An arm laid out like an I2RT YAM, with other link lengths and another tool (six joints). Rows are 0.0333 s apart.
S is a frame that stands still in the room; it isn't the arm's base.
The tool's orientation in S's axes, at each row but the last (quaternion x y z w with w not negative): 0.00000, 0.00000, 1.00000, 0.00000; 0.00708, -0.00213, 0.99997, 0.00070; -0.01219, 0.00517, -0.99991, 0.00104; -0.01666, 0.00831, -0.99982, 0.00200; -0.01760, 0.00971, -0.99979, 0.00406; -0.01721, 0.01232, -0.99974, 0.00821; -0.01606, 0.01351, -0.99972, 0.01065; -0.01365, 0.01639, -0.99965, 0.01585; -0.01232, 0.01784, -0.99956, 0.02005; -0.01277, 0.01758, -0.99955, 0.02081
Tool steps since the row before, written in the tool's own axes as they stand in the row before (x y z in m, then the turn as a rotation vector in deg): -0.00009, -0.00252, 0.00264, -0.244, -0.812, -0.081; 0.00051, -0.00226, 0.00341, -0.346, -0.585, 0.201; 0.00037, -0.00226, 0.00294, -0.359, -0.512, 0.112; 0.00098, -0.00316, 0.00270, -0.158, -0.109, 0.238; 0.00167, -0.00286, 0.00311, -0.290, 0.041, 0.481; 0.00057, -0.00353, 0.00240, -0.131, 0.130, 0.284; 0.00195, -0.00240, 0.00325, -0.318, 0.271, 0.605; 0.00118, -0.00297, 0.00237, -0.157, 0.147, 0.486; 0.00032, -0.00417, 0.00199, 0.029, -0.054, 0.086; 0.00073, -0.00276, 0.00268, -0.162, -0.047, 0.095
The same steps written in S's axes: 0.00009, 0.00252, 0.00264, 0.244, 0.812, -0.081; -0.00046, 0.00225, 0.00343, 0.350, 0.584, 0.199; -0.00030, 0.00223, 0.00297, 0.361, 0.512, 0.109; -0.00090, 0.00311, 0.00278, 0.165, 0.106, 0.234; -0.00158, 0.00279, 0.00322, 0.307, -0.048, 0.470; -0.00054, 0.00346, 0.00251, 0.143, -0.135, 0.276; -0.00189, 0.00227, 0.00337, 0.343, -0.280, 0.587; -0.00121, 0.00285, 0.00250, 0.175, -0.158, 0.476; -0.00043, 0.00408, 0.00215, -0.029, 0.050, 0.089; -0.00077, 0.00263, 0.00279, 0.162, 0.050, 0.093
